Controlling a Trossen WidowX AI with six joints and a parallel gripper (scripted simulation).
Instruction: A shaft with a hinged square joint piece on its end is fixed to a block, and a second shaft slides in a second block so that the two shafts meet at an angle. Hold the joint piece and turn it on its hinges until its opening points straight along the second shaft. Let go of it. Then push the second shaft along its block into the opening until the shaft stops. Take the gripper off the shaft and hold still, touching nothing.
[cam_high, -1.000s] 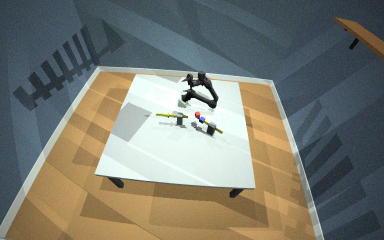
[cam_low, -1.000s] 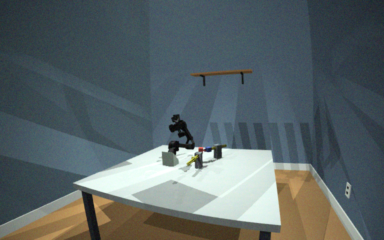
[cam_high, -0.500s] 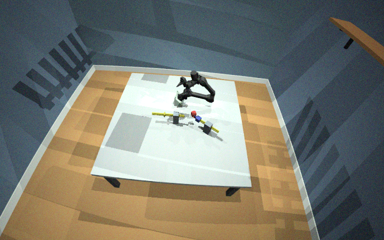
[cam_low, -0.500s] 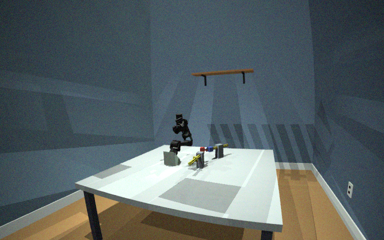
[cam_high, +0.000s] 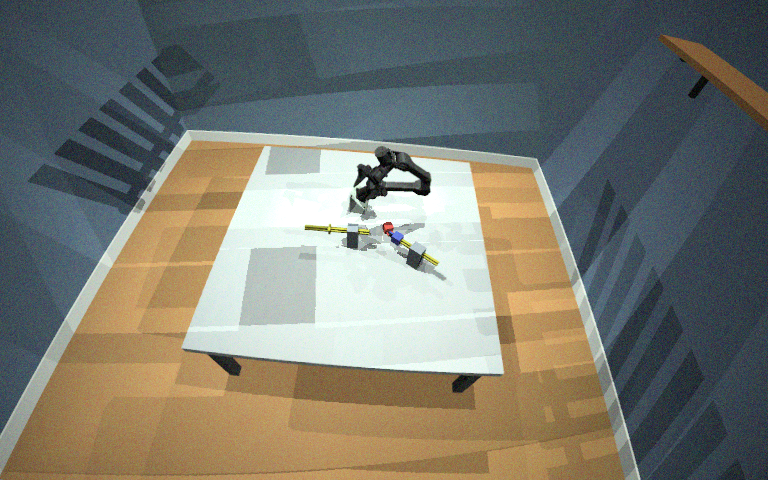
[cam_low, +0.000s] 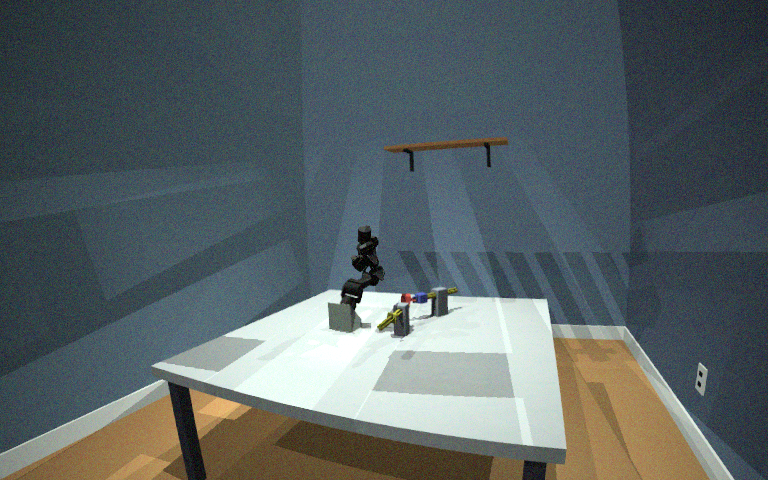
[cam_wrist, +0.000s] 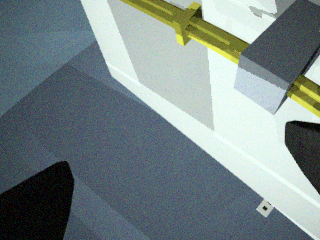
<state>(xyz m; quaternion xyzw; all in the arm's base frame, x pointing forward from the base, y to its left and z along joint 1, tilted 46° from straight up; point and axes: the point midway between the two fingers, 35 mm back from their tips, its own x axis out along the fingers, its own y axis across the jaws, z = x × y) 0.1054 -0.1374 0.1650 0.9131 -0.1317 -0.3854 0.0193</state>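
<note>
My gripper tip is 8 cm short of the red joint piece, 14 cm to the right of it and 15 cm above it.
</note>
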